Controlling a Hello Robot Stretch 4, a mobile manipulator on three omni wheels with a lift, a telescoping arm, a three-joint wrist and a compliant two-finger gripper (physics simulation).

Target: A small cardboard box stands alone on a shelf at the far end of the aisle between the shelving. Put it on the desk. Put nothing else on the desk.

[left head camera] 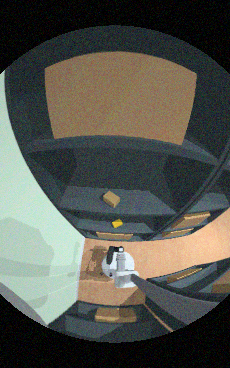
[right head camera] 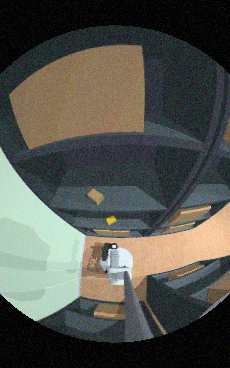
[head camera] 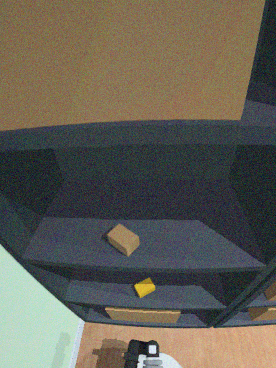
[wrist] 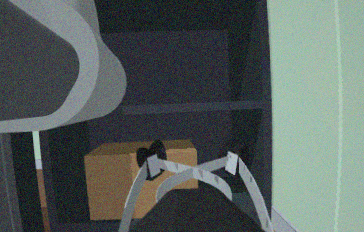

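A small cardboard box stands alone, turned at an angle, on a dark shelf of the unit in front of the head. My gripper is open in the wrist view, with its two fingertips apart and nothing between them. It is not at the small box; the wrist view looks at another shelf unit with a larger box behind the left fingertip. In the head views the fingers cannot be made out. The desk does not show.
A yellow object lies one shelf below the small box. A large cardboard box is on a shelf above. Another large box is low in the wrist view. A pale green wall borders the shelving.
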